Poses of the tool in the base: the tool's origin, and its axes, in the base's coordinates. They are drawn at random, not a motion.
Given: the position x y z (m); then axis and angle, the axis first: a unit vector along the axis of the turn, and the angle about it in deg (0 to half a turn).
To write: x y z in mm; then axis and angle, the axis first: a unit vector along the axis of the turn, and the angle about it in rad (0 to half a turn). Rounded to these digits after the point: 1 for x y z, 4 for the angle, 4 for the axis.
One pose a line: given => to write
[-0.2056 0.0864 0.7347 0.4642 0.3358 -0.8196 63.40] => [-205.6 86.4 734.7 0.4642 0.3358 -0.8196 1.1065]
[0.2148 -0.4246 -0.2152 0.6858 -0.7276 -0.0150 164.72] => [214.8 -424.6 -215.2 0.6858 -0.7276 -0.0150 2.8749]
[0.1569 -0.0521 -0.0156 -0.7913 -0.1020 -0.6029 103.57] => [156.9 -52.1 -15.6 -0.7913 -0.1020 -0.6029 1.8076]
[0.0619 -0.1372 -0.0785 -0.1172 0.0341 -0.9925 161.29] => [61.9 -137.2 -78.5 -0.1172 0.0341 -0.9925 2.8150]
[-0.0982 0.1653 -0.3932 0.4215 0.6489 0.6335 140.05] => [-98.2 165.3 -393.2 0.4215 0.6489 0.6335 2.4443]
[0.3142 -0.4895 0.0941 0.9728 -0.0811 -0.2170 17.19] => [314.2 -489.5 94.1 0.9728 -0.0811 -0.2170 0.3000]
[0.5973 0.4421 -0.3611 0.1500 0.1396 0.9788 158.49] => [597.3 442.1 -361.1 0.1500 0.1396 0.9788 2.7662]
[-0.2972 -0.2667 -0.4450 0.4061 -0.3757 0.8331 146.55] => [-297.2 -266.7 -445.0 0.4061 -0.3757 0.8330 2.5578]
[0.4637 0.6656 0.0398 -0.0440 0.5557 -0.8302 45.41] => [463.7 665.6 39.8 -0.0440 0.5557 -0.8302 0.7926]
